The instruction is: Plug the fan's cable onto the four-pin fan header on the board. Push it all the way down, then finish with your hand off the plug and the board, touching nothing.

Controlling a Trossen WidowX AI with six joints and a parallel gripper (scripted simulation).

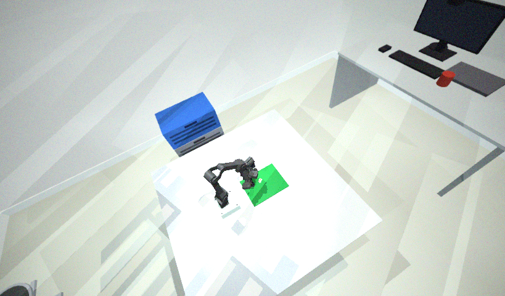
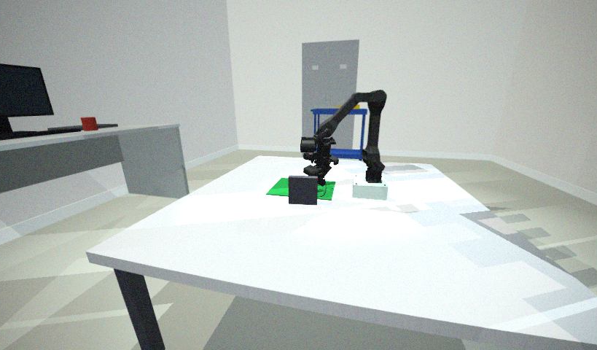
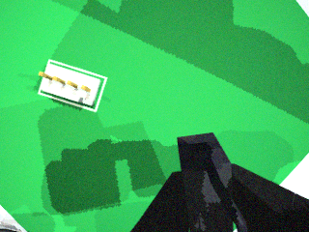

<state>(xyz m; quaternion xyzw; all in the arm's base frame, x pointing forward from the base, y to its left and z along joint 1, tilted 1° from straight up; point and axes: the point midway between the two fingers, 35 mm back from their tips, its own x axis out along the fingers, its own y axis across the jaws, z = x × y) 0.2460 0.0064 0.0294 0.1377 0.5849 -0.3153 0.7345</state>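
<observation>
The four-pin fan header lies 80 mm ahead of my gripper tip, 50 mm below it and 10 mm to the left of it. Also, from my gripper tip: green board 80 mm ahead, 70 mm below, 30 mm to the right; black fan 150 mm to the left, 60 mm ahead, 10 mm above; dark grey plug 10 mm below, 10 mm behind.
</observation>
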